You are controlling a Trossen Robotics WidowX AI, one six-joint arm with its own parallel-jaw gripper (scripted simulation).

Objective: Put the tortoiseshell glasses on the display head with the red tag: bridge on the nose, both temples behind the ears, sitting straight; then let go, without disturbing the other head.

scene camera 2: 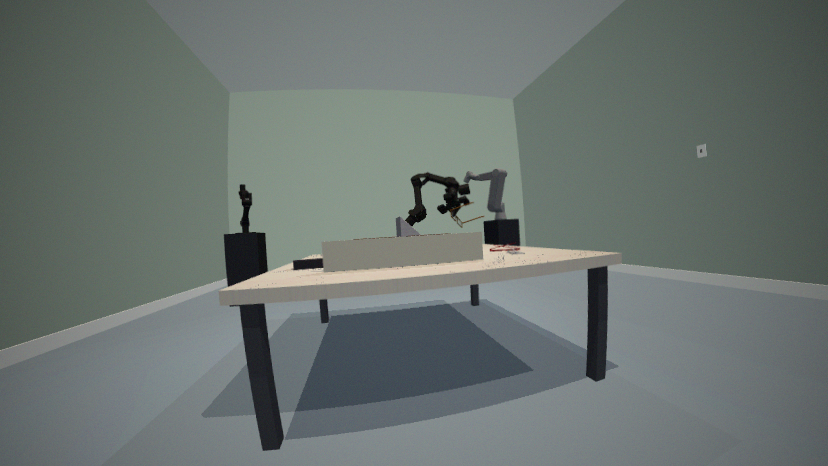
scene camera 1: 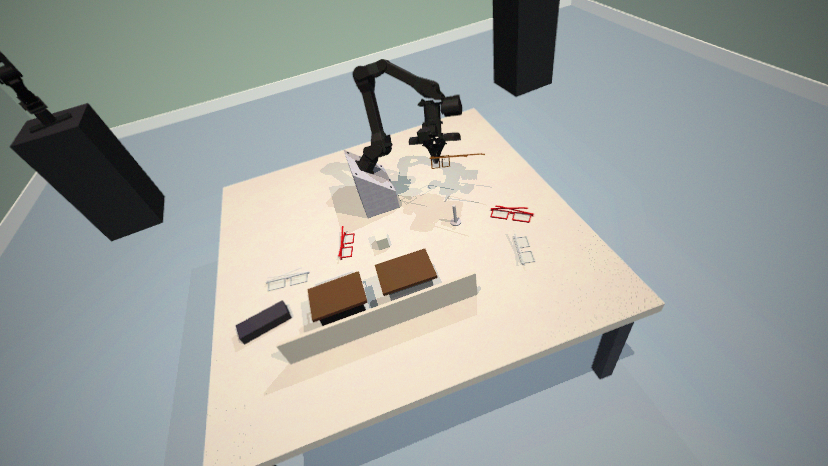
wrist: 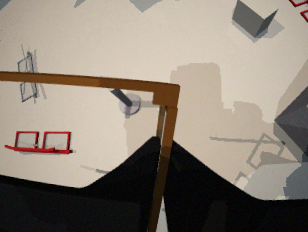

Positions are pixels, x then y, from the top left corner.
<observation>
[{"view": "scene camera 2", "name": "low wall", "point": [362,254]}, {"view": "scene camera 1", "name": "gripper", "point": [435,163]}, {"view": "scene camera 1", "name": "dark case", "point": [262,322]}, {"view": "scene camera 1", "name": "low wall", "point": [297,348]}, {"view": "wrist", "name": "gripper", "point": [160,144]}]
</observation>
